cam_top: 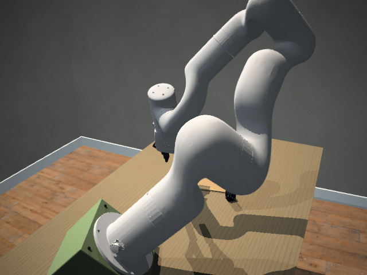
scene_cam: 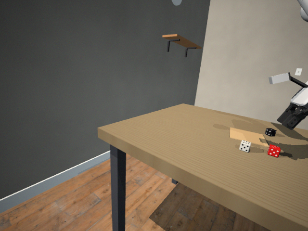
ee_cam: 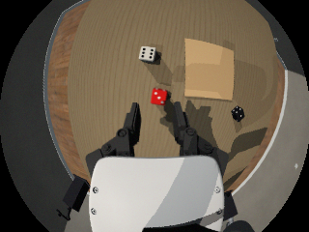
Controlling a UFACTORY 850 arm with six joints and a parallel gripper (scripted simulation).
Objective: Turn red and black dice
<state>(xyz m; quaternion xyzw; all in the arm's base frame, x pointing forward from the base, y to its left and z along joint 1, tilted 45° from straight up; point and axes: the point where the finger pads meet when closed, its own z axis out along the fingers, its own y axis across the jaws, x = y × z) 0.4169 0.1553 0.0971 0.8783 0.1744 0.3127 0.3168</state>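
Right now the red die is 11 cm below my hand and 1 cm ahead of it. From my hand the other things lie so: tan mat: 13 cm below, 12 cm to the right, 9 cm ahead; then black die: 23 cm to the right, 11 cm below, 1 cm behind; then white die: 11 cm below, 10 cm ahead, 3 cm to the left.
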